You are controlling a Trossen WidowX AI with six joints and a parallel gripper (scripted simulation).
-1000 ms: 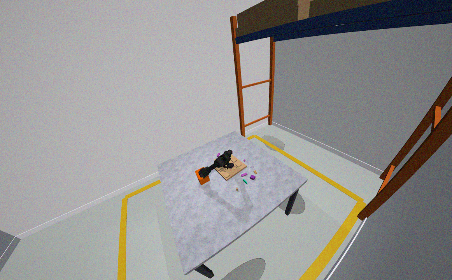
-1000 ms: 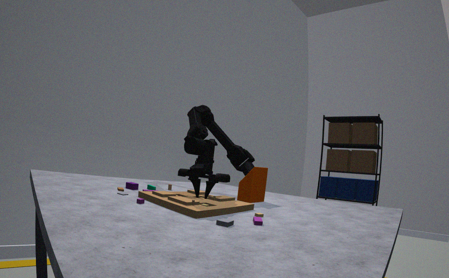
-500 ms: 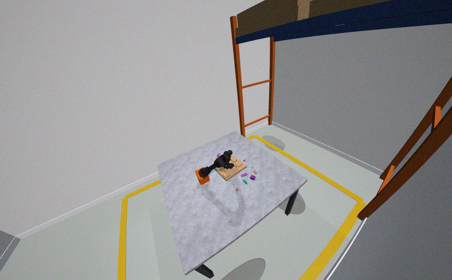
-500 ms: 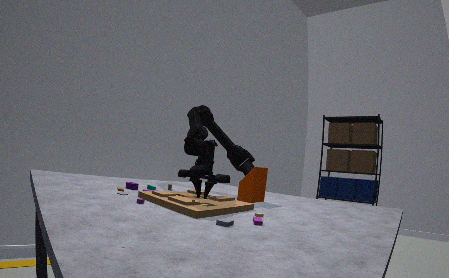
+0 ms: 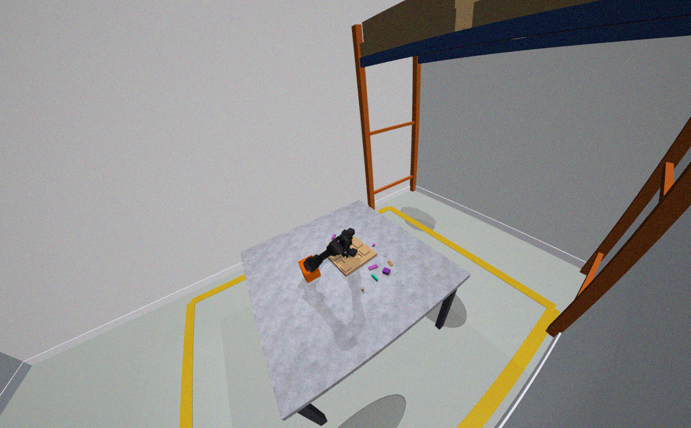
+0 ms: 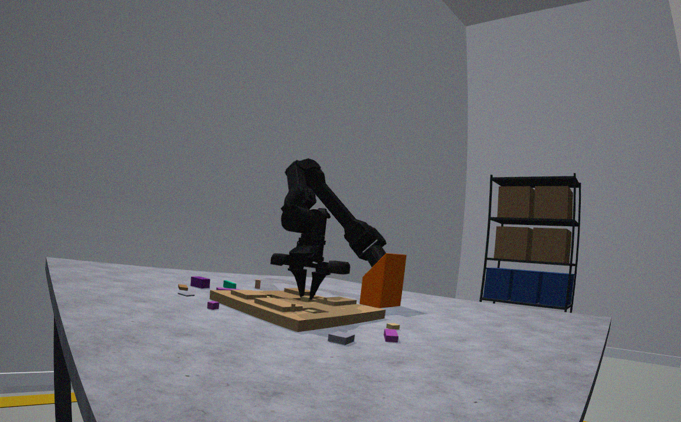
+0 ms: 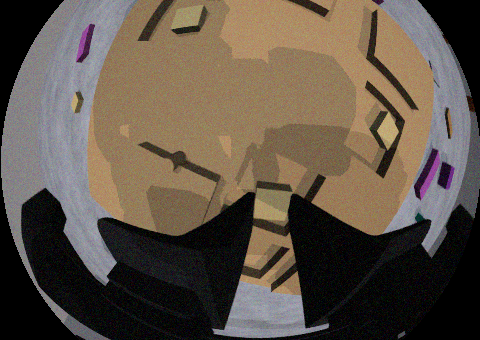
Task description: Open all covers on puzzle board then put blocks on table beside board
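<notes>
Now: gripper tip 5 cm short of the tan puzzle board and 1 cm above it.
</notes>
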